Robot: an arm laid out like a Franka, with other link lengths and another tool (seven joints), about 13 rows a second.
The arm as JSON. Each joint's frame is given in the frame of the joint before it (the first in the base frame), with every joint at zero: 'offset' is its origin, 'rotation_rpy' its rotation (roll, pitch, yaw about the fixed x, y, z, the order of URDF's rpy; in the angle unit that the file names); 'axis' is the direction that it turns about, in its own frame. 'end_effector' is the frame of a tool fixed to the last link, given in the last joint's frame.
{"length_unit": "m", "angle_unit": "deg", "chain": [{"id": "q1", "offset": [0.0, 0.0, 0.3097], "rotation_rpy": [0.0, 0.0, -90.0], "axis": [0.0, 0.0, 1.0]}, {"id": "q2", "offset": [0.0, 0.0, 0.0], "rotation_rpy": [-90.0, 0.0, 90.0], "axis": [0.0, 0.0, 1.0]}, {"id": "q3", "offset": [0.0, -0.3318, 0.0], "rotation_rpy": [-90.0, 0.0, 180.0], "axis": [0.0, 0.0, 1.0]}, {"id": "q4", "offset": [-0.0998, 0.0, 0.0], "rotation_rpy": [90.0, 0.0, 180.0], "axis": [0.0, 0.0, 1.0]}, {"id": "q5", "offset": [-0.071, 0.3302, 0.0], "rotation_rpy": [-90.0, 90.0, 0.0], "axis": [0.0, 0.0, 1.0]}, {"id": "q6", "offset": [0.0, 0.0, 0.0], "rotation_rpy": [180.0, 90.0, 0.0], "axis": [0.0, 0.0, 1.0]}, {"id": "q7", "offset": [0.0, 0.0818, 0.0], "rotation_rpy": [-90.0, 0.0, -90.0], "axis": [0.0, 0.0, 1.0]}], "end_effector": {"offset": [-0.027, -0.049, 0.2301], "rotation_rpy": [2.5, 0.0, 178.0]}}
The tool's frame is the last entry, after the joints.
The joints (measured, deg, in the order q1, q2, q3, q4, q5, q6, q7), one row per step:
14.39 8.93 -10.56 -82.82 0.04 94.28 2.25
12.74 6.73 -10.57 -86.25 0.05 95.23 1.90
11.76 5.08 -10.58 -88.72 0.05 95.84 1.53
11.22 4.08 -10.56 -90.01 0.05 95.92 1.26
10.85 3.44 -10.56 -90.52 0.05 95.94 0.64
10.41 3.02 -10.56 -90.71 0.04 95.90 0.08
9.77 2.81 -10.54 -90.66 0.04 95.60 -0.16
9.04 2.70 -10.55 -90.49 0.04 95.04 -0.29
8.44 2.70 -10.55 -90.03 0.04 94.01 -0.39
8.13 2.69 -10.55 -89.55 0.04 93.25 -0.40
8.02 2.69 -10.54 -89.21 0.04 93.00 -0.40
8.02 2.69 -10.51 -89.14 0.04 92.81 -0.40
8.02 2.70 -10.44 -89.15 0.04 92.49 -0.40
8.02 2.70 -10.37 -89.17 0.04 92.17 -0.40
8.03 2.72 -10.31 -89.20 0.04 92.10 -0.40
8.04 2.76 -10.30 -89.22 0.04 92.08 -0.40
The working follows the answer.
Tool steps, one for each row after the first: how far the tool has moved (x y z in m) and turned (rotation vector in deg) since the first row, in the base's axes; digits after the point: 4 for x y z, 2 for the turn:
-0.0119 -0.0193 -0.0029 0.37 0.34 -1.37
-0.0213 -0.0306 -0.0048 0.65 0.60 -2.03
-0.0276 -0.0365 -0.0050 0.82 0.83 -2.30
-0.0305 -0.0402 -0.0028 0.92 0.71 -2.05
-0.0322 -0.0446 -0.0003 0.97 0.53 -1.93
-0.0341 -0.0507 0.0015 1.00 0.57 -2.32
-0.0367 -0.0580 0.0027 1.02 0.85 -2.93
-0.0400 -0.0637 0.0043 1.02 1.42 -3.44
-0.0420 -0.0667 0.0066 1.03 1.68 -3.74
-0.0421 -0.0676 0.0087 1.03 1.59 -3.84
-0.0426 -0.0673 0.0089 1.03 1.71 -3.81
-0.0438 -0.0666 0.0081 1.04 2.06 -3.75
-0.0451 -0.0659 0.0073 1.04 2.40 -3.69
-0.0453 -0.0652 0.0067 1.04 2.52 -3.62
-0.0453 -0.0650 0.0062 1.03 2.60 -3.60

Tool pose at each row, in the base's axes (x y z in m, rotation vector in deg; rounded; the steps above come from the unrounded poses):
0.6005 -0.0042 0.4606 -178.85 -5.93 -4.14
0.5886 -0.0235 0.4577 -178.56 -3.76 -3.64
0.5792 -0.0348 0.4558 -178.32 -2.72 -3.26
0.5729 -0.0406 0.4556 -178.16 -2.29 -2.90
0.5701 -0.0444 0.4578 -178.05 -2.67 -3.10
0.5684 -0.0488 0.4603 -178.00 -2.86 -3.37
0.5664 -0.0549 0.4621 -177.98 -2.26 -3.31
0.5638 -0.0622 0.4633 -177.99 -1.30 -2.89
0.5605 -0.0679 0.4648 -177.99 -0.50 -2.02
0.5586 -0.0708 0.4672 -177.99 -0.03 -1.61
0.5584 -0.0718 0.4693 -177.99 0.13 -1.75
0.5579 -0.0715 0.4695 -177.99 0.08 -1.56
0.5567 -0.0708 0.4687 -177.97 -0.01 -1.03
0.5555 -0.0700 0.4679 -177.96 -0.11 -0.50
0.5553 -0.0693 0.4673 -177.96 -0.21 -0.31
0.5553 -0.0691 0.4668 -177.96 -0.24 -0.19

